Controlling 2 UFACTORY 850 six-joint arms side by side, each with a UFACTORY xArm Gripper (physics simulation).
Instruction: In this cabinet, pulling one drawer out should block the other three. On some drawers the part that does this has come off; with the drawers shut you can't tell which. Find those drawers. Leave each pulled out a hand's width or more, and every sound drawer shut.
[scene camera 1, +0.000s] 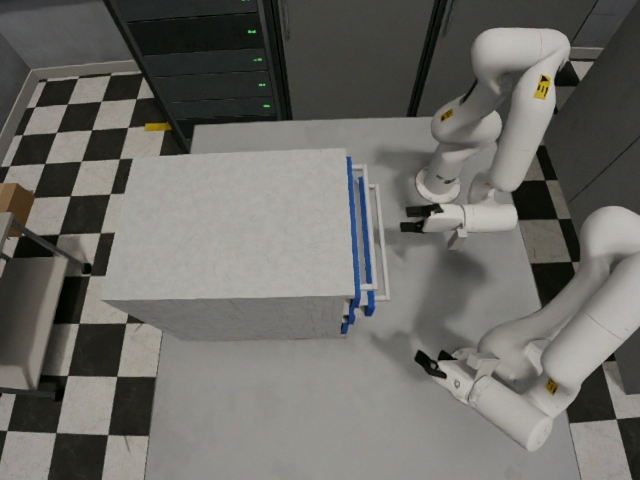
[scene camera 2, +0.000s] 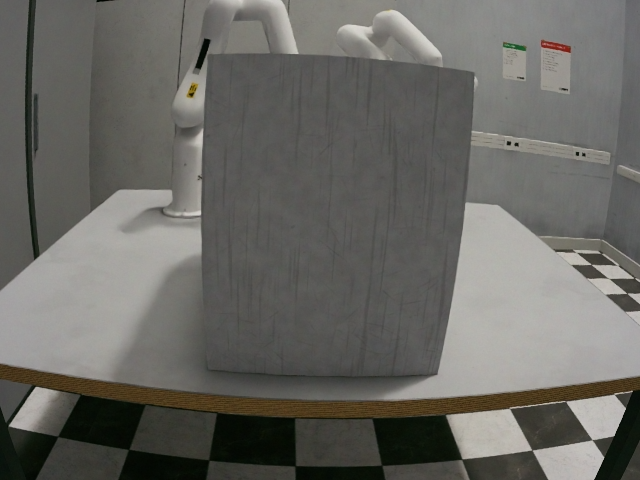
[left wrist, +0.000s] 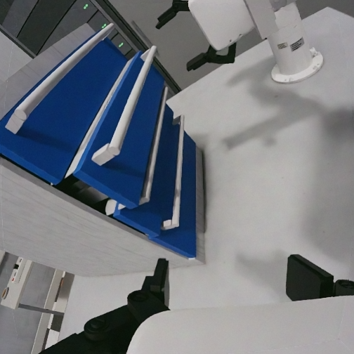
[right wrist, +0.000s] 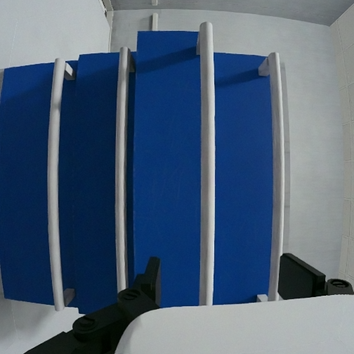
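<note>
A grey cabinet (scene camera 1: 232, 222) (scene camera 2: 330, 217) has four blue drawers. The second drawer from the top (scene camera 1: 367, 232) (left wrist: 127, 172) (right wrist: 167, 175) stands out a little, beyond the top drawer (scene camera 1: 354, 232) (left wrist: 65, 100) (right wrist: 242, 175), with a dark gap at its side. The third drawer (left wrist: 160, 200) (right wrist: 97, 175) stands slightly ahead of the bottom drawer (left wrist: 187, 210) (right wrist: 25, 175), which looks shut. My right gripper (scene camera 1: 405, 219) (left wrist: 172, 47) (right wrist: 220, 275) is open and empty, apart from the handles. My left gripper (scene camera 1: 431, 356) (left wrist: 228, 277) is open and empty, away from the cabinet. Scene camera 2 hides the fronts.
The cabinet stands on a grey table (scene camera 1: 289, 413) (scene camera 2: 93, 310). The right arm's base (scene camera 1: 438, 188) (left wrist: 297, 67) stands beyond the drawer side, at the upper right in scene camera 1. A dark equipment rack (scene camera 1: 206, 46) and a cart (scene camera 1: 31, 310) stand off the table.
</note>
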